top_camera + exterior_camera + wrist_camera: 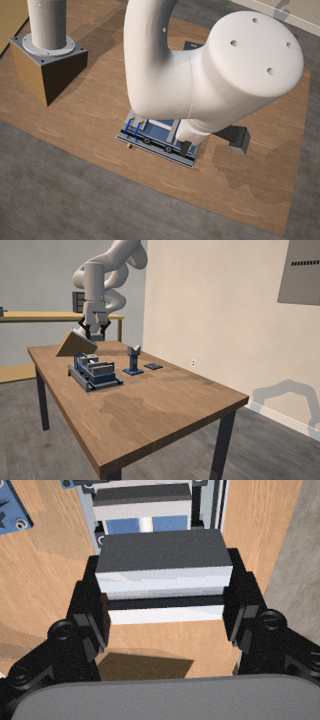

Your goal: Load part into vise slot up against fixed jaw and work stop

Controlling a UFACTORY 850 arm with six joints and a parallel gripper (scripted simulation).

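My hand is 30 mm past the moving jaw, 10 mm to the right of it and 170 mm above it. Round my hand: work stop: 10 mm behind, 70 mm to the left, 150 mm below; then part: right at my hand; then fixed jaw: 30 mm ahead, 20 mm to the left, 170 mm below.
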